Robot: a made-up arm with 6 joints.
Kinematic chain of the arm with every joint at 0, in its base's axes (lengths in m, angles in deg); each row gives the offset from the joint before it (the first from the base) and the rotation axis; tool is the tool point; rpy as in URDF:
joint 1: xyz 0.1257 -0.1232 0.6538 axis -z
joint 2: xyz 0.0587 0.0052 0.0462 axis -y
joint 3: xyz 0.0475 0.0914 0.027 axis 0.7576 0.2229 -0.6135
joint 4: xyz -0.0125 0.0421 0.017 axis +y
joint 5: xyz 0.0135 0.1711 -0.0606 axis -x
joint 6: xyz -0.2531 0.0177 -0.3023 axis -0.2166 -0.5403 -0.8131
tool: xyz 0.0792 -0.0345 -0.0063 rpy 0 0 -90
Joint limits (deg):
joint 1: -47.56..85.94
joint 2: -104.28..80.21
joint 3: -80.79..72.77
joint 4: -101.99..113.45
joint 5: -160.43..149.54
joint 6: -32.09..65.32
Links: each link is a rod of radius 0.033 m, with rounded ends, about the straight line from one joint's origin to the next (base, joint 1, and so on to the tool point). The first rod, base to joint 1, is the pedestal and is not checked.
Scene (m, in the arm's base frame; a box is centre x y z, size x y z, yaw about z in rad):
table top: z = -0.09
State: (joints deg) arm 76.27 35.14 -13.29 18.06 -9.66 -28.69
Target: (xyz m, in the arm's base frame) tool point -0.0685 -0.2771 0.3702
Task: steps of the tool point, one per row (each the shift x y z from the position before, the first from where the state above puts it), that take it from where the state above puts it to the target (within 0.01 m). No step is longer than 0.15 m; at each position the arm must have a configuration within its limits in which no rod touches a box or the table.
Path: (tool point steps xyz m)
1: -0.1202 -0.0598 -0.0306
2: -0.1261 -0.0525 0.0050
3: -0.1232 -0.0408 0.0397
4: -0.1110 -0.0268 0.0713

